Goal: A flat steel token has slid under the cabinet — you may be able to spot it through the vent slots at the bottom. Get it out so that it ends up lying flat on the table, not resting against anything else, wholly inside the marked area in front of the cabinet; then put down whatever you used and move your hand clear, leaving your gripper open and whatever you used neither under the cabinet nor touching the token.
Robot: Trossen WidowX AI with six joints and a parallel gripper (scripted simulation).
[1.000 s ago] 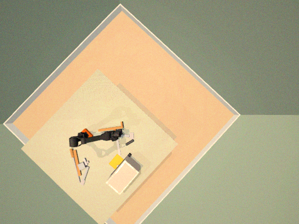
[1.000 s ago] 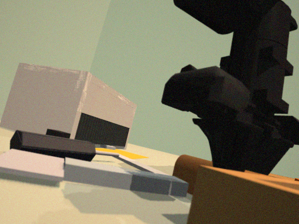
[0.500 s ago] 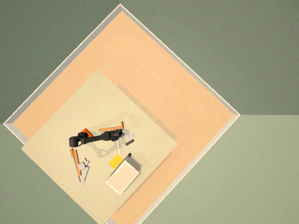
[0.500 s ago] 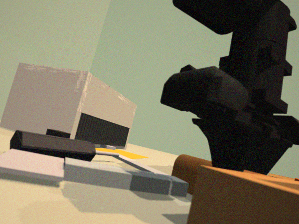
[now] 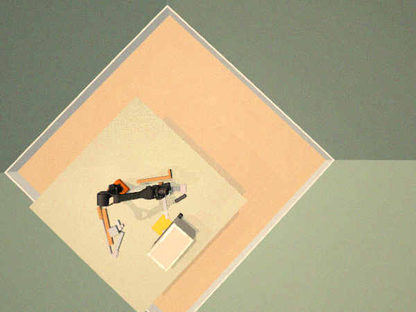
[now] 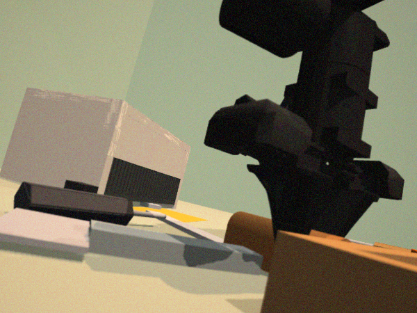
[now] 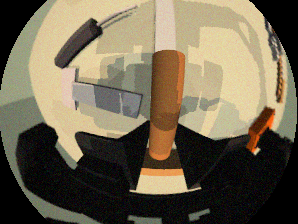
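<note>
Right now my gripper tip is 17 cm short of the dark screwdriver and 2 cm to the right of it. Round my gripper tip: token (31 cm ahead, 21 cm to the right); orange stick (56 cm to the right, 1 cm behind).
</note>
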